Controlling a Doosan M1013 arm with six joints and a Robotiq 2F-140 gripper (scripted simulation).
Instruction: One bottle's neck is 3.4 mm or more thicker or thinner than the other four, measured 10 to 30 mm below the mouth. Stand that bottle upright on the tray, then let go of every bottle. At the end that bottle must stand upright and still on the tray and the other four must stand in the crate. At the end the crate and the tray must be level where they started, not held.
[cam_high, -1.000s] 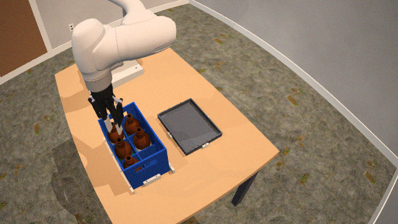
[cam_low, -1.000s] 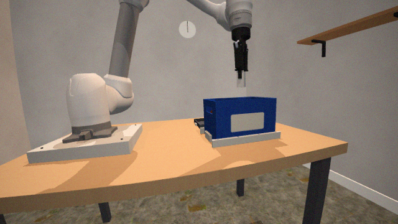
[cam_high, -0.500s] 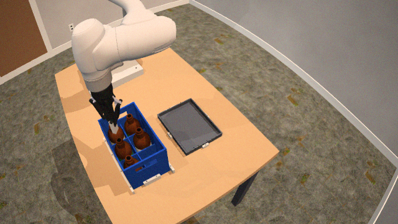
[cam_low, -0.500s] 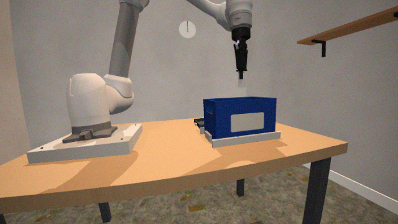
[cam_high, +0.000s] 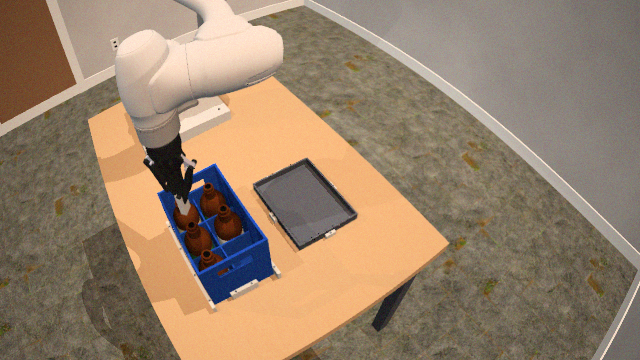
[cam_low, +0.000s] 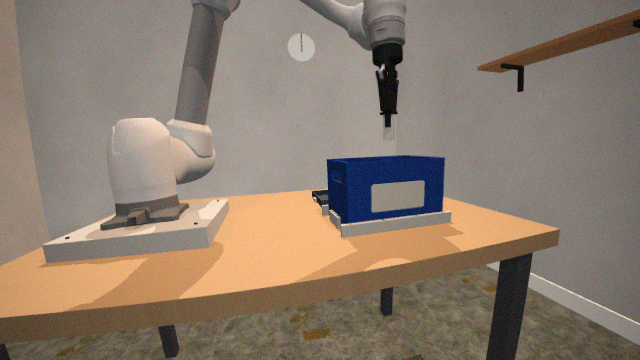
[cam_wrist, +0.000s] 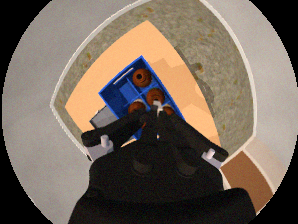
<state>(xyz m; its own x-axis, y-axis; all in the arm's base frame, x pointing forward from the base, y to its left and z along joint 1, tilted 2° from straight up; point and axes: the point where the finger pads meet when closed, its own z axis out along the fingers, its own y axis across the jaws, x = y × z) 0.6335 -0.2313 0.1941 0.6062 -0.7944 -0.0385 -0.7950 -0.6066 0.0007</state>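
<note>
Now: hand 17 cm above the bottle. The rest, counted from my hand: blue crate: 17 cm below, 4 cm to the left, 1 cm ahead; dark tray: 33 cm to the left, 24 cm below, 3 cm ahead.
</note>
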